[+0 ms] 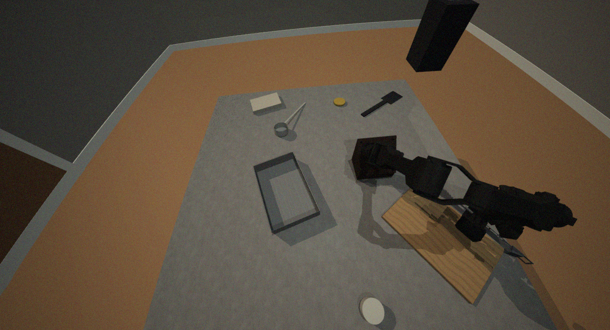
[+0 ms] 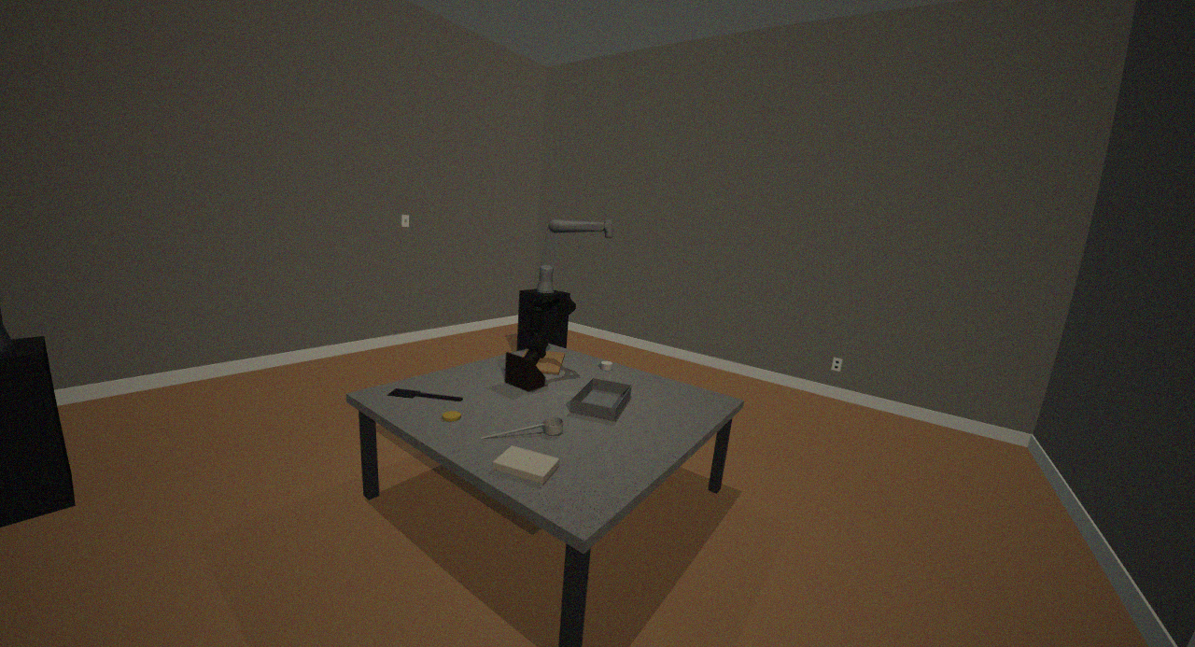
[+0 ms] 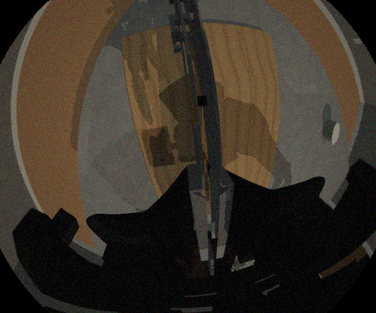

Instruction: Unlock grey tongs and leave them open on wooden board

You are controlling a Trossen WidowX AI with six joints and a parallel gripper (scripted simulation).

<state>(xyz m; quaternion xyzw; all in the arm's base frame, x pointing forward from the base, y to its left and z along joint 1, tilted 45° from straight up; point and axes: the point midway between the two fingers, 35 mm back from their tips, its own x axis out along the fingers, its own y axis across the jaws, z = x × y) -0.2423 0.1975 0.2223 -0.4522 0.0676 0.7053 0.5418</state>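
Right now the wooden board is 9 cm below my gripper tip, 3 cm ahead of it and 2 cm to the left of it. From my gripper tip the other things lie so: black spatula 72 cm to the right, 9 cm below, 2 cm ahead; then dark roasting tin 61 cm ahead, 20 cm to the right, 7 cm below; then white disc 34 cm ahead, 22 cm to the left, 8 cm below.
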